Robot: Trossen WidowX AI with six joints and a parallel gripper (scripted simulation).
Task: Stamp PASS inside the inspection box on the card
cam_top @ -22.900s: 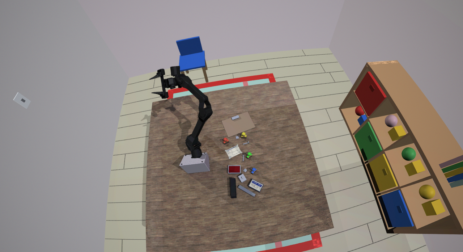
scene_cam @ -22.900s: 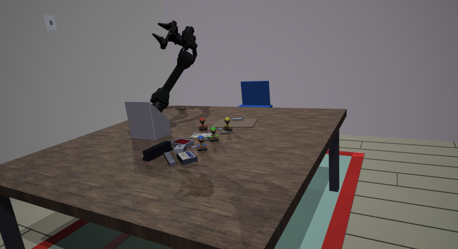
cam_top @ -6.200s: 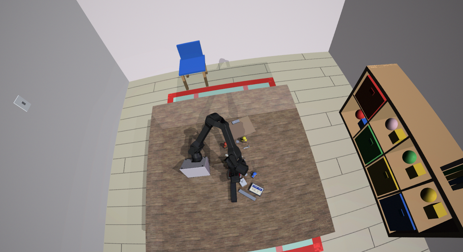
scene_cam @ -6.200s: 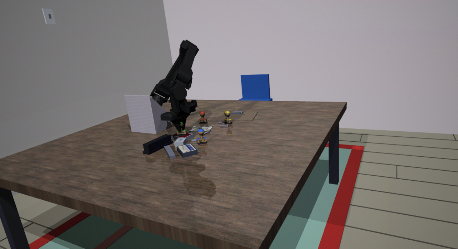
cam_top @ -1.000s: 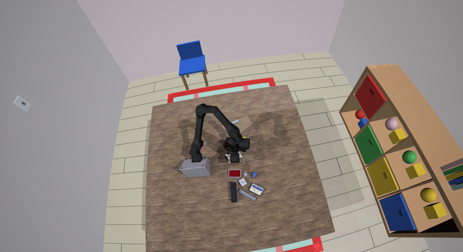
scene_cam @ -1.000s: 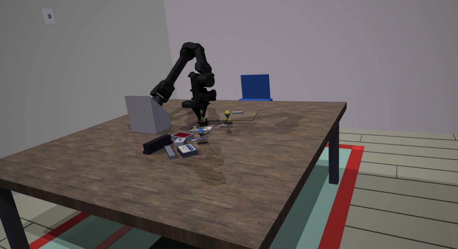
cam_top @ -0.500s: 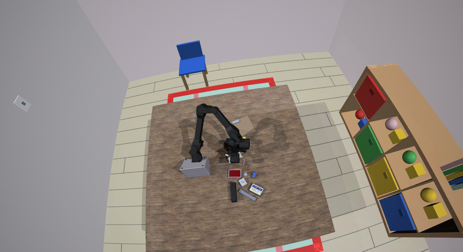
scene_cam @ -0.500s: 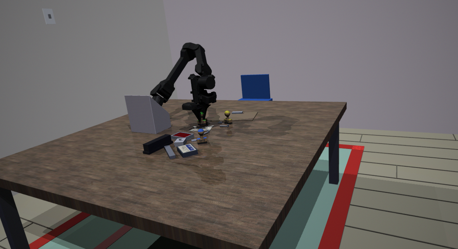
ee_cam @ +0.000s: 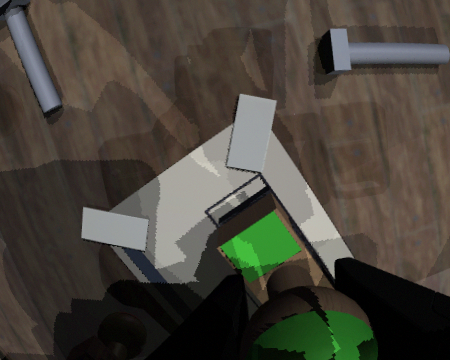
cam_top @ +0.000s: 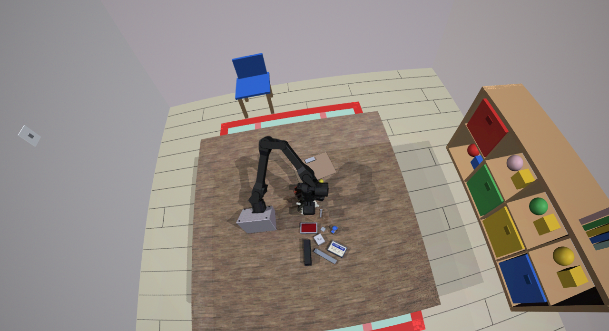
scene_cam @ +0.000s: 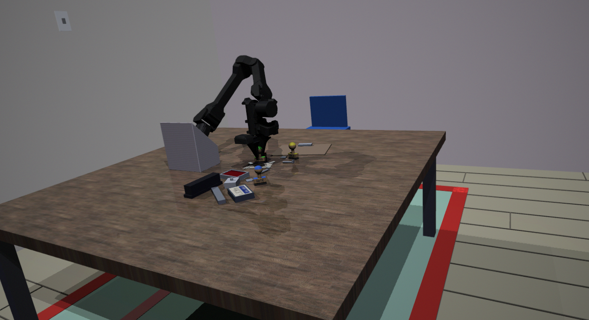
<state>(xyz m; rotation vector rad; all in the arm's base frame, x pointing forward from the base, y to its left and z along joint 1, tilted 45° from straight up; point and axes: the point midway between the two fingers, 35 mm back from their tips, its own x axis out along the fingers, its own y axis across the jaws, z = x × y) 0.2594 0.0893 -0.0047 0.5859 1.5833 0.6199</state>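
Right now the white inspection card is 2 cm behind my gripper tip, 1 cm to the left of it and 4 cm below it. The rest, counted from my gripper tip: red ink pad (1 cm behind, 13 cm to the right, 3 cm below); then red-knob stamp (7 cm behind, 9 cm to the left, 2 cm below); then green-knobbed PASS stamp (right at my gripper tip).
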